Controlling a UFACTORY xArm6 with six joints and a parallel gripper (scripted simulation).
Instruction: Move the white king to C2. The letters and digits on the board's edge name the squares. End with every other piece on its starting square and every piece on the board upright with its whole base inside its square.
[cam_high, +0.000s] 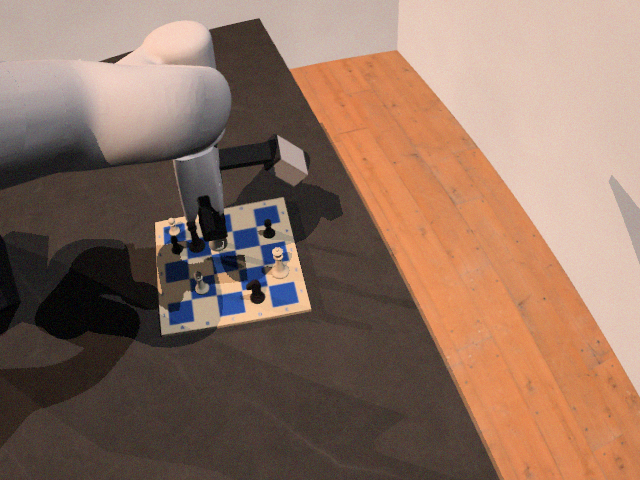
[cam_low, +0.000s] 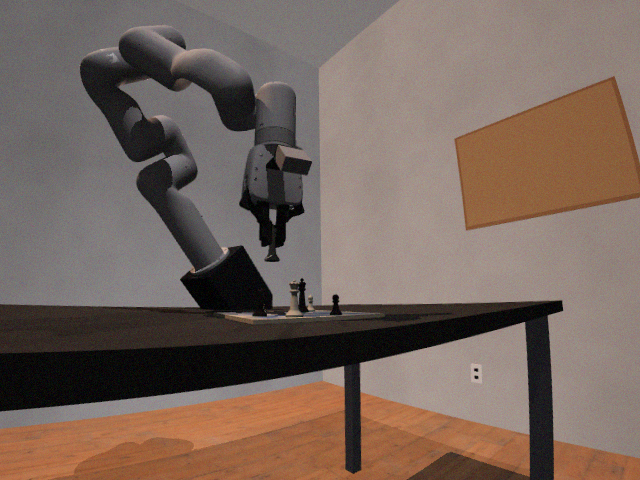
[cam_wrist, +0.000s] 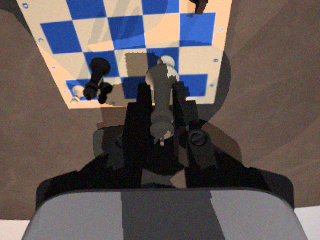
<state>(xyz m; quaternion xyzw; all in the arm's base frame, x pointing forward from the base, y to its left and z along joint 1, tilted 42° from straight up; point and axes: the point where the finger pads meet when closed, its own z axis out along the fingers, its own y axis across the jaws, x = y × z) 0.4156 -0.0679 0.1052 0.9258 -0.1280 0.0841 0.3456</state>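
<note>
Now: the chessboard 140 mm below my hand, 40 mm to the left of it and 10 mm ahead of it. Also, from my hand: white pawn: 140 mm to the left, 120 mm below, 40 mm behind; then white queen: 110 mm below, 80 mm ahead, 20 mm to the right; then white king: 10 mm below.
</note>
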